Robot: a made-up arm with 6 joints. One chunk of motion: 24 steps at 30 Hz.
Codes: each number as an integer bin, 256 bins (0 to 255) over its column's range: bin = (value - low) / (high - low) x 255, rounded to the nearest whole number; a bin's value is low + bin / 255 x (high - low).
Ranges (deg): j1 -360.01..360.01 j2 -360.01..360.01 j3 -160..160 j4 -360.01..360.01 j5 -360.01..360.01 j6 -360.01..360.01
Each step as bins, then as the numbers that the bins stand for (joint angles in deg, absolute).
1 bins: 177 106 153 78 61 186
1 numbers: 139.77 -60.71 32.00 -139.77 -187.77 165.18
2 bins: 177 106 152 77 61 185
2 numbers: 139.77 -60.71 30.75 -142.59 -187.77 162.36
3 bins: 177 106 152 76 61 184
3 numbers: 139.77 -60.71 30.75 -145.42 -187.77 159.53
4 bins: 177 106 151 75 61 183
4 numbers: 139.77 -60.71 29.49 -148.24 -187.77 156.71
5 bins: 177 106 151 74 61 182
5 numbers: 139.77 -60.71 29.49 -151.06 -187.77 153.89
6 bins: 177 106 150 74 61 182
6 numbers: 139.77 -60.71 28.24 -151.06 -187.77 153.89
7 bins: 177 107 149 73 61 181
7 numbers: 139.77 -57.88 26.98 -153.89 -187.77 151.06
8 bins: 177 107 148 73 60 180
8 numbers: 139.77 -57.88 25.73 -153.89 -190.59 148.24
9 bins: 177 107 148 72 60 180
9 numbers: 139.77 -57.88 25.73 -156.71 -190.59 148.24
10 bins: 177 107 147 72 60 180
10 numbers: 139.77 -57.88 24.47 -156.71 -190.59 148.24
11 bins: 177 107 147 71 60 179
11 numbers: 139.77 -57.88 24.47 -159.53 -190.59 145.42
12 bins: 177 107 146 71 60 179
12 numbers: 139.77 -57.88 23.22 -159.53 -190.59 145.42
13 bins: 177 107 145 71 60 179
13 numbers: 139.77 -57.88 21.96 -159.53 -190.59 145.42
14 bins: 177 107 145 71 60 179
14 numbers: 139.77 -57.88 21.96 -159.53 -190.59 145.42
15 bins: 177 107 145 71 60 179
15 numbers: 139.77 -57.88 21.96 -159.53 -190.59 145.42
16 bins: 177 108 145 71 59 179
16 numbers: 139.77 -55.06 21.96 -159.53 -193.42 145.42
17 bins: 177 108 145 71 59 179
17 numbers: 139.77 -55.06 21.96 -159.53 -193.42 145.42
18 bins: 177 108 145 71 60 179
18 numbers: 139.77 -55.06 21.96 -159.53 -190.59 145.42
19 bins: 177 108 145 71 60 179
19 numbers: 139.77 -55.06 21.96 -159.53 -190.59 145.42
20 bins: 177 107 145 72 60 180
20 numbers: 139.77 -57.88 21.96 -156.71 -190.59 148.24
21 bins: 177 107 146 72 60 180
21 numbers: 139.77 -57.88 23.22 -156.71 -190.59 148.24
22 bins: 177 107 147 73 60 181
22 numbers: 139.77 -57.88 24.47 -153.89 -190.59 151.06
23 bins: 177 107 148 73 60 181
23 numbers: 139.77 -57.88 25.73 -153.89 -190.59 151.06
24 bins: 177 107 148 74 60 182
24 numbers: 139.77 -57.88 25.73 -151.06 -190.59 153.89
